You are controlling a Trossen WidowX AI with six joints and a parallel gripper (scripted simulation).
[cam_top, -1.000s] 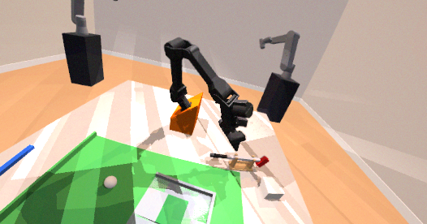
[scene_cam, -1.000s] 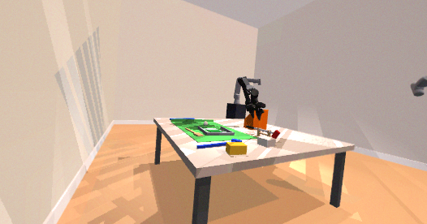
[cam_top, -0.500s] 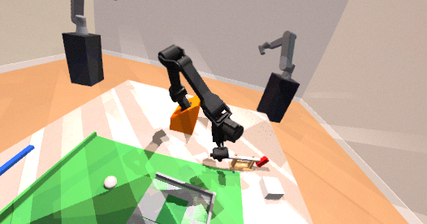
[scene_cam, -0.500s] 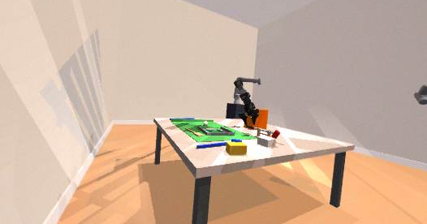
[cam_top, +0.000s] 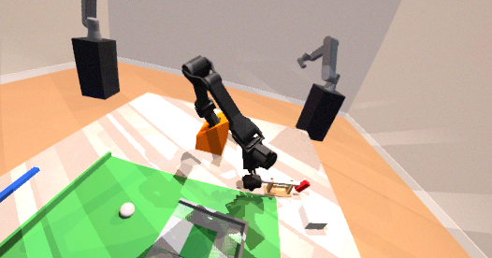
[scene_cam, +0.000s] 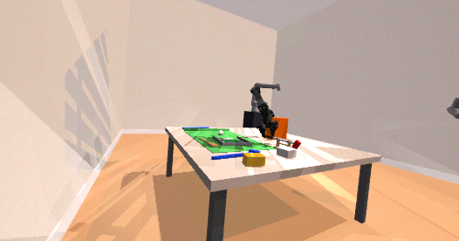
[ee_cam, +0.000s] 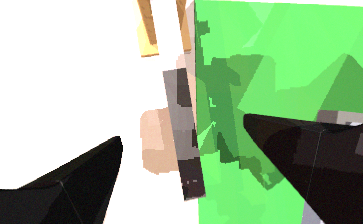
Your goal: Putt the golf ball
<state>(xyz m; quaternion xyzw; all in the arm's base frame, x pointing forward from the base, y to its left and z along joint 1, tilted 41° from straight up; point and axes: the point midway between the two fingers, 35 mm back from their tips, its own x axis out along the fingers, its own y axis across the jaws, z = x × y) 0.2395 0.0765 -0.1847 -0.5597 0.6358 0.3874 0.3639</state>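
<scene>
My gripper tip is 130 mm to the right of the wooden stand and 20 mm above it. The rest, counted from my gripper tip: white golf ball (400 mm to the right, 170 mm ahead, 20 mm below); then green mat (280 mm to the right, 220 mm ahead, 50 mm below); then white block (240 mm to the left, 120 mm ahead, 30 mm below).
</scene>
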